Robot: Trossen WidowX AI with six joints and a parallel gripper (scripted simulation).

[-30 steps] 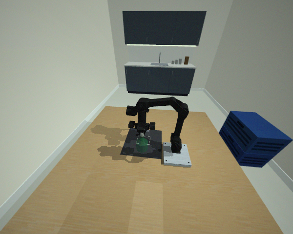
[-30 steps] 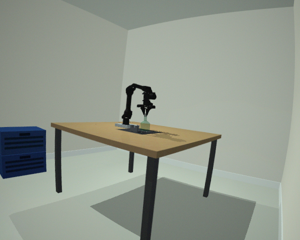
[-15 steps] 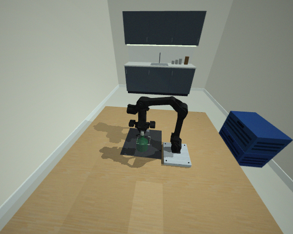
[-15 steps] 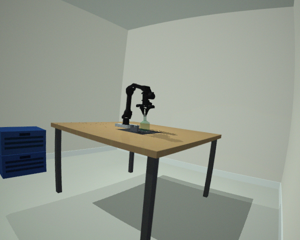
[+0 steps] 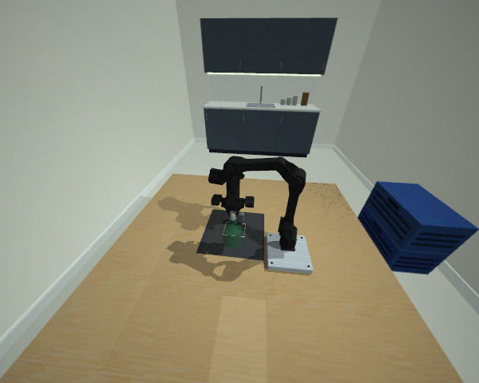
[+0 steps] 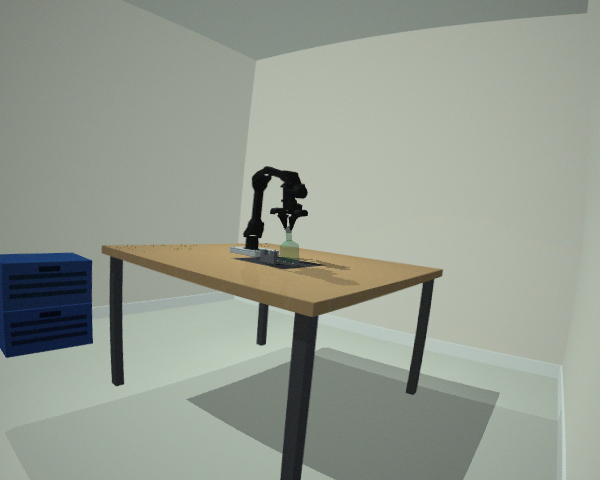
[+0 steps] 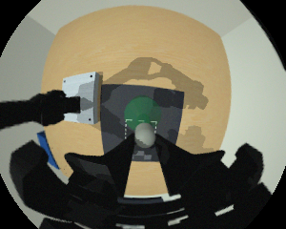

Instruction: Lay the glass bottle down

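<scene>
Now: the green glass bottle 50 mm below my gripper tip and 10 mm to the left of it. From my gripper tip the other things lie so: dark mat (150 mm below, 50 mm to the right).
</scene>
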